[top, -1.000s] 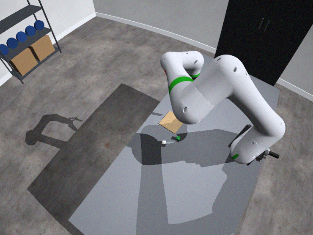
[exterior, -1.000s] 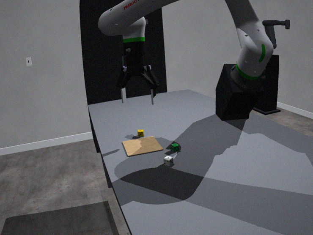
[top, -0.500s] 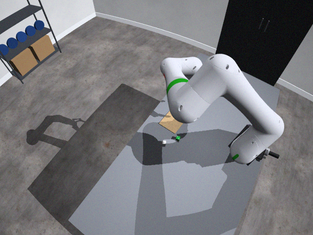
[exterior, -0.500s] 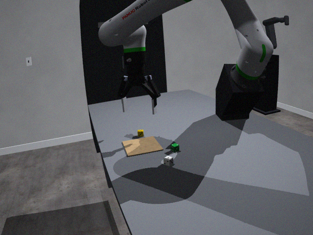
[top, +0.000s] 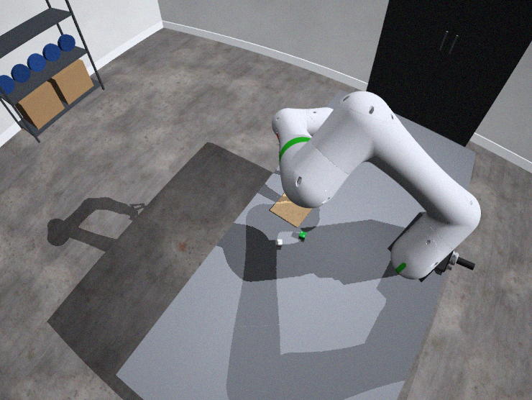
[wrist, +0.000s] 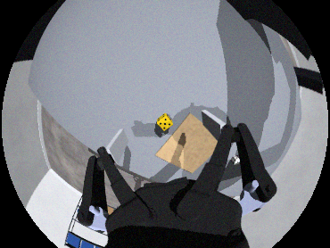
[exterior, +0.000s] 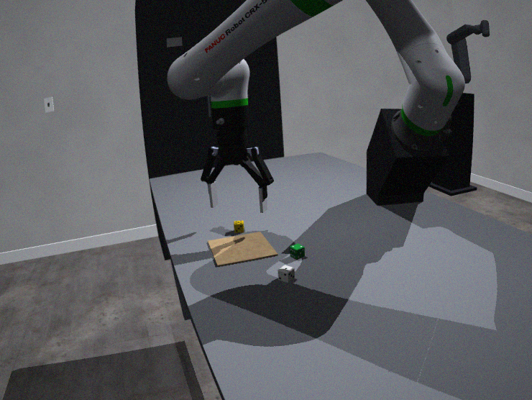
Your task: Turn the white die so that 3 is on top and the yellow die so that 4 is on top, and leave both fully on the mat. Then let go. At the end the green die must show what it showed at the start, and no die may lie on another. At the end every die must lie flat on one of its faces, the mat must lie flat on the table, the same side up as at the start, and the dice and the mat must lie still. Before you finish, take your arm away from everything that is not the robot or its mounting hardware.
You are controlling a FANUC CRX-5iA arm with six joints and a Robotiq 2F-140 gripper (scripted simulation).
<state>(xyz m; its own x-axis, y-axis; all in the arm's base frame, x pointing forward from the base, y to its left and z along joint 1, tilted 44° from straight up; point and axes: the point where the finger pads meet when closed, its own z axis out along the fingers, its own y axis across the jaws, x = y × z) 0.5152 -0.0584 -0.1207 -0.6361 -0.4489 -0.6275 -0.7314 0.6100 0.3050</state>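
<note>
The yellow die lies 10 mm to the left of my hand and 60 mm below it. From my hand the other things lie so: white die 20 mm behind, 290 mm to the left, 60 mm below; then tan mat 30 mm ahead, 120 mm to the left, 70 mm below; then green die 80 mm behind, 210 mm to the left, 60 mm below.
</note>
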